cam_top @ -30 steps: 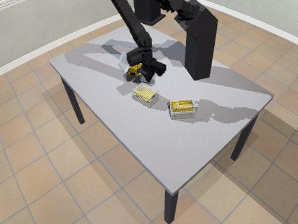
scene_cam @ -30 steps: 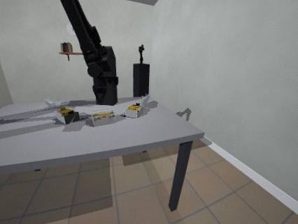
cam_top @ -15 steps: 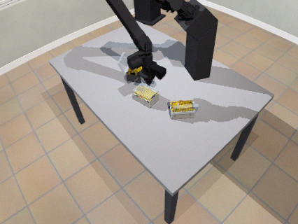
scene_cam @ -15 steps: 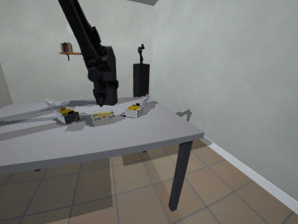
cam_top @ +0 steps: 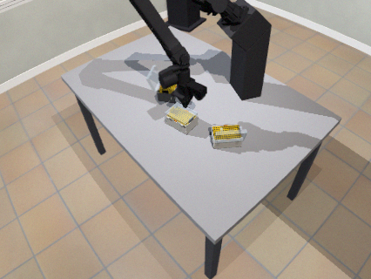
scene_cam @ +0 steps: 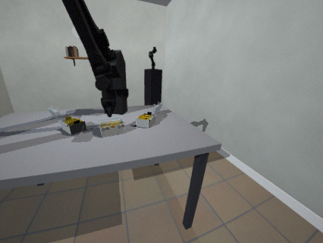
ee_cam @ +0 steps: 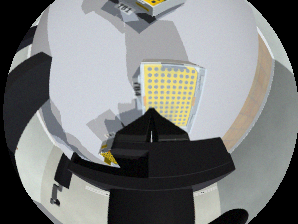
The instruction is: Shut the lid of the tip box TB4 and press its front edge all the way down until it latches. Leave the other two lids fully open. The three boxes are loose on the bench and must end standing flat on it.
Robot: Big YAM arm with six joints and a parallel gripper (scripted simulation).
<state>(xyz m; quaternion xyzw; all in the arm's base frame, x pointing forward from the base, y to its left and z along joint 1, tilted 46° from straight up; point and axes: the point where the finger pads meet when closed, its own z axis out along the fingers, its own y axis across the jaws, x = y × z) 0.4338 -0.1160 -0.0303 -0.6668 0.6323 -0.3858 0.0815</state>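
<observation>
The lid lies 30 mm ahead of my hand and 30 mm below it.
</observation>
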